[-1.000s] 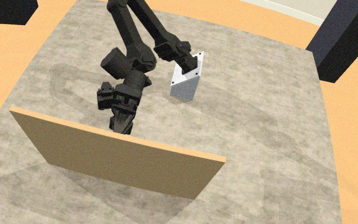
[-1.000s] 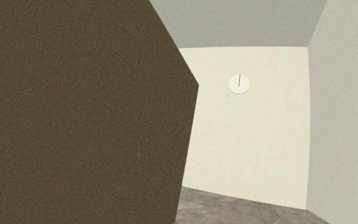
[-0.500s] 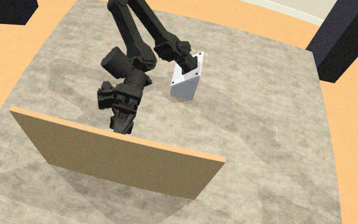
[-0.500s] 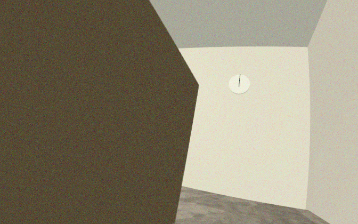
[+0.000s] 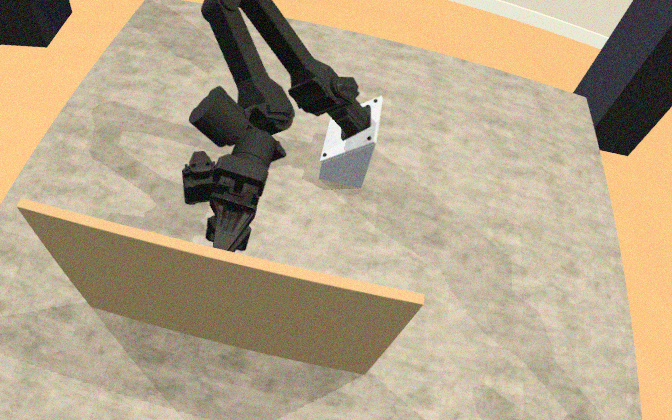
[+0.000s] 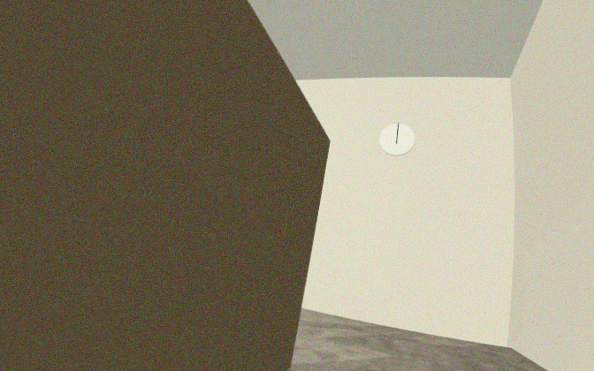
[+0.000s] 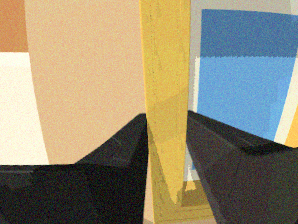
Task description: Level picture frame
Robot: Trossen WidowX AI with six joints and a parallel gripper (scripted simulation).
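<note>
Now: the picture frame 5 cm below my gripper tip, 1 cm to the right of it and 1 cm ahead of it. From my gripper tip the other things lie so: tan wall panel 7 cm below, 2 cm ahead.
</note>
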